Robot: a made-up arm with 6 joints. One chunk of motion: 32 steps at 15 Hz.
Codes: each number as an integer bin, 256 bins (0 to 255) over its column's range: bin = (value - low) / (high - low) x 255, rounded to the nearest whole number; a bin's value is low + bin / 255 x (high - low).
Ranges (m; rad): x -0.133..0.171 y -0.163..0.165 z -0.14..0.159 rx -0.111..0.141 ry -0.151..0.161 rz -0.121..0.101
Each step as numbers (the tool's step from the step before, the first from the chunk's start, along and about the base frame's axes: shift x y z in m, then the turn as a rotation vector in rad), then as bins.
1 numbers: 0.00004 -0.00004 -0.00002 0.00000 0.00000 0.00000
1 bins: 112 127 119 112 123 139
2 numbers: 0.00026 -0.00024 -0.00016 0.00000 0.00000 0.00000
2 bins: 112 127 119 112 123 139
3 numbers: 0.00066 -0.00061 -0.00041 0.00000 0.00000 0.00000
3 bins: 112 126 119 112 123 139
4 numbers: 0.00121 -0.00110 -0.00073 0.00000 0.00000 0.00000
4 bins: 113 126 119 112 123 139
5 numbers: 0.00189 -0.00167 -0.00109 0.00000 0.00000 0.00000
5 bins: 113 125 118 112 123 139
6 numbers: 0.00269 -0.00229 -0.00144 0.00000 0.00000 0.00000
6 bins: 114 125 118 112 123 139
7 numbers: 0.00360 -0.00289 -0.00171 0.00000 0.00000 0.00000
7 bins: 115 124 118 112 123 139
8 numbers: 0.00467 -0.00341 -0.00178 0.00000 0.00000 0.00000
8 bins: 115 124 118 112 123 139
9 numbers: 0.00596 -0.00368 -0.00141 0.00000 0.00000 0.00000
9 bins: 117 124 118 112 123 139
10 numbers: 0.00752 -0.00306 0.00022 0.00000 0.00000 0.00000
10 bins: 118 124 120 112 123 139
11 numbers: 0.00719 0.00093 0.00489 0.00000 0.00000 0.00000
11 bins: 118 127 124 112 123 139
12 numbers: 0.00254 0.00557 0.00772 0.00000 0.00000 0.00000
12 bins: 114 131 126 112 123 139
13 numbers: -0.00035 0.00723 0.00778 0.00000 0.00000 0.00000
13 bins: 111 132 126 112 123 139
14 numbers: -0.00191 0.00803 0.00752 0.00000 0.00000 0.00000
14 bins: 110 133 126 112 123 139
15 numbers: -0.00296 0.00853 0.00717 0.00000 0.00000 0.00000
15 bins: 109 133 126 112 123 139
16 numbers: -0.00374 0.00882 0.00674 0.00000 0.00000 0.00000
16 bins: 108 134 125 112 123 139
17 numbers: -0.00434 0.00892 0.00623 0.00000 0.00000 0.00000
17 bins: 108 134 125 112 123 139
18 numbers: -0.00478 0.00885 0.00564 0.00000 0.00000 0.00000
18 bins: 108 134 124 112 123 139
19 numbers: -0.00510 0.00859 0.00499 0.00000 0.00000 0.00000
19 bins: 107 133 124 112 123 139
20 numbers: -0.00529 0.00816 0.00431 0.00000 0.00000 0.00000
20 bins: 107 133 123 112 123 139
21 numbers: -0.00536 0.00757 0.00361 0.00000 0.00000 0.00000
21 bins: 107 133 122 112 123 139
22 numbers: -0.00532 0.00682 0.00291 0.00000 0.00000 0.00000
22 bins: 107 132 122 112 123 139
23 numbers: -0.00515 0.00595 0.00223 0.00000 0.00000 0.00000
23 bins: 107 131 121 112 123 139
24 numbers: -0.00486 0.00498 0.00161 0.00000 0.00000 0.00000
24 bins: 107 131 121 112 123 139
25 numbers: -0.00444 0.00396 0.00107 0.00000 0.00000 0.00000
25 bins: 108 130 120 112 123 139
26 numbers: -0.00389 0.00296 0.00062 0.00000 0.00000 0.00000
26 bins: 108 129 120 112 123 139
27 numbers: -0.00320 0.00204 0.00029 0.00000 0.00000 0.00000
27 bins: 109 128 120 112 123 139
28 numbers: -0.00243 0.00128 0.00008 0.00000 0.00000 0.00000
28 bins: 110 128 119 112 123 139
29 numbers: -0.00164 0.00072 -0.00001 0.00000 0.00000 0.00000
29 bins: 110 127 119 112 123 139
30 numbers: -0.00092 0.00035 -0.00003 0.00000 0.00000 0.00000
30 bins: 111 127 119 112 123 139
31 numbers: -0.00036 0.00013 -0.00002 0.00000 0.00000 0.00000
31 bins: 111 127 119 112 123 139
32 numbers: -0.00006 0.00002 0.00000 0.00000 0.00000 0.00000
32 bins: 112 127 119 112 123 139
